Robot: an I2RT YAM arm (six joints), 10 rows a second.
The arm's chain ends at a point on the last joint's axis. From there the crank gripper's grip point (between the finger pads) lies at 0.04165 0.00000 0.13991 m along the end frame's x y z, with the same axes.
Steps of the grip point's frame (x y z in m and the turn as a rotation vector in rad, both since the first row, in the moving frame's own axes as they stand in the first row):
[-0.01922 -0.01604 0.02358 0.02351 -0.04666 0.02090]
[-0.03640 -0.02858 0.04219 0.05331 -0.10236 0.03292]
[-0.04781 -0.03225 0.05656 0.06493 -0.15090 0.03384]
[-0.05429 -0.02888 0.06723 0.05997 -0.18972 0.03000]
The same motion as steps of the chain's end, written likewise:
[-0.01268 -0.01353 0.02182 0.02351 -0.04666 0.02090]
[-0.02200 -0.02216 0.03883 0.05331 -0.10236 0.03292]
[-0.02645 -0.02405 0.05214 0.06493 -0.15090 0.03384]
[-0.02728 -0.02115 0.06210 0.05997 -0.18972 0.03000]

